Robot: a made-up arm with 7 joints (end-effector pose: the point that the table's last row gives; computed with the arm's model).
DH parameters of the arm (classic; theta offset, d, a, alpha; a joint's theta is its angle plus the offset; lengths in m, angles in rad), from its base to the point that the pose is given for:
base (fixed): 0 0.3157 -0.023 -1.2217
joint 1: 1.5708 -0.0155 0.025 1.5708
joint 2: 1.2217 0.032 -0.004 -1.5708
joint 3: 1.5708 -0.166 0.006 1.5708
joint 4: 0 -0.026 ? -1.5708
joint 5: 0 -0.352 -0.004 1.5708
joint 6: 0 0.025 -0.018 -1.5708
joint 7: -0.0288 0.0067 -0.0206 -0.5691
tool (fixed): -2.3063 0.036 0 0
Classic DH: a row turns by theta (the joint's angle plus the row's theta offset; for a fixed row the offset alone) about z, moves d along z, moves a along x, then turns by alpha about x.
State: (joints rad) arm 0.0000 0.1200 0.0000 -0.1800 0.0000 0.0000 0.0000
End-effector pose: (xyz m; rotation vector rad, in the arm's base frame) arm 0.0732 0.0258 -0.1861 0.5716 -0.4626 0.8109
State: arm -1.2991 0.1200 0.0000 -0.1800 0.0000 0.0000 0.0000
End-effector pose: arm 0.4655 -0.1261 0.2313 -0.1102 -1.6381 0.6510
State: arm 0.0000 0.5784 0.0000 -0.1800 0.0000 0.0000 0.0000
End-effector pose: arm 0.0732 0.2319 -0.1231 0.9948 -0.6546 0.7060
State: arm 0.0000 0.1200 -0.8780 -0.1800 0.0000 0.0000 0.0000
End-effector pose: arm 0.0339 -0.0157 -0.1911 0.3518 -0.5504 -0.0513
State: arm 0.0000 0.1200 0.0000 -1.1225 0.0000 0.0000 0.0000
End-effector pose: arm 0.2929 0.0039 -0.0039 0.1265 -1.3358 0.9410
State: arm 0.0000 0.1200 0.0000 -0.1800 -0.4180 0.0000 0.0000
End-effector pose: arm 0.0716 0.0085 -0.1884 0.5414 -0.5440 0.3905
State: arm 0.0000 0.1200 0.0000 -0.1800 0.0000 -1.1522 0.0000
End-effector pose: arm 0.0154 0.0256 -0.1836 0.0116 -1.5253 0.9524
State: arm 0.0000 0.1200 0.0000 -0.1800 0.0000 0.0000 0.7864
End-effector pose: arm 0.0813 0.0456 -0.1822 0.5839 -0.2576 1.5951
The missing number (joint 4, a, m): 0.028
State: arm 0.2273 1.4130 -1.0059 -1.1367 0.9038 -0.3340 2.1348
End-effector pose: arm 0.0687 0.3187 0.0004 0.0493 -0.1965 2.4522
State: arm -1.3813 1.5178 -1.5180 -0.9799 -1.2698 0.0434 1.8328
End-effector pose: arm 0.3761 0.1831 0.3000 0.8793 -1.9131 -0.1082
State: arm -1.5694 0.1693 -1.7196 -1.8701 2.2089 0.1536 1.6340
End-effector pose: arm 0.1008 -0.3314 0.1597 0.1675 0.8025 0.8310
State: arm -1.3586 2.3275 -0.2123 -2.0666 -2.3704 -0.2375 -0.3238
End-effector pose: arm 0.1382 -0.0177 0.6032 -1.7398 -0.9746 1.1587
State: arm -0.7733 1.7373 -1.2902 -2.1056 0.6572 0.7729 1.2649
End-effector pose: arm 0.2978 -0.0378 0.1885 0.4758 -0.8913 1.0029
